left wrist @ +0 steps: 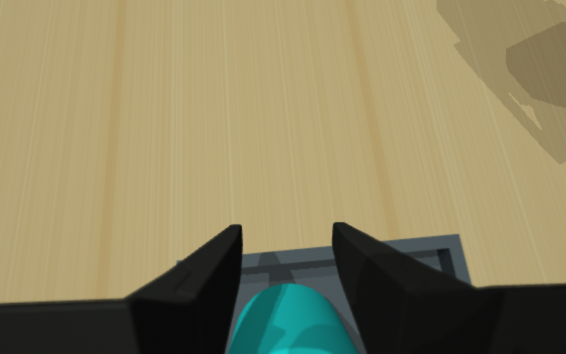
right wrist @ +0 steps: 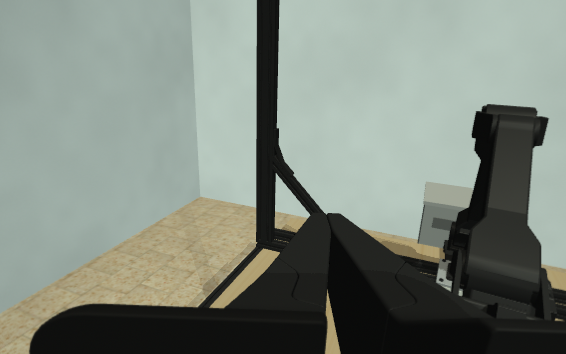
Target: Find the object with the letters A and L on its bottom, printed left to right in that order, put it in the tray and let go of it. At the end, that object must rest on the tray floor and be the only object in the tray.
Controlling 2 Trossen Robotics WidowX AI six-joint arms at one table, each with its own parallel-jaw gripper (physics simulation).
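Frame: origin at the left arm's base, x back, y up, z left, level; millimetres.
Where they show: left gripper, fingertip midpoint: [left wrist: 287, 234]; right gripper, fingertip midpoint: [right wrist: 324, 226].
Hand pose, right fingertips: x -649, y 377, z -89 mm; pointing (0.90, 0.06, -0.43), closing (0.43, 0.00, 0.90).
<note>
Things, the pixels of their centre, and the offset from my right fingertips. "spot": a spot on its surface instead. Level surfaces: height alone.
- teal rounded object, surface spot: [left wrist: 292, 320] spot: dx +166, dy -349, dz +100 mm
- dark grey tray, surface spot: [left wrist: 400, 244] spot: dx +142, dy -387, dz +49 mm
- wooden table, its level: dy -405 mm
A teal rounded object [left wrist: 292, 320], a cylinder by its curved side, shows between the fingers at the bottom of the left wrist view. My left gripper [left wrist: 287, 234] is shut on it, over the tray. The dark grey tray [left wrist: 400, 244] lies below, its far rim and right corner showing; its near part is hidden by the fingers and the cylinder. I cannot tell whether the cylinder touches the tray floor. Its bottom and any letters are hidden. My right gripper [right wrist: 324, 226] is shut with its fingertips together, holding nothing, raised before the wall.
The wooden table [left wrist: 250, 125] stretches beyond the tray, with arm shadows at the upper right. In the right wrist view, a black frame post [right wrist: 267, 110] stands at the table edge, the other arm [right wrist: 510, 200] rises at the right, and a grey box [right wrist: 435, 212] is behind it.
</note>
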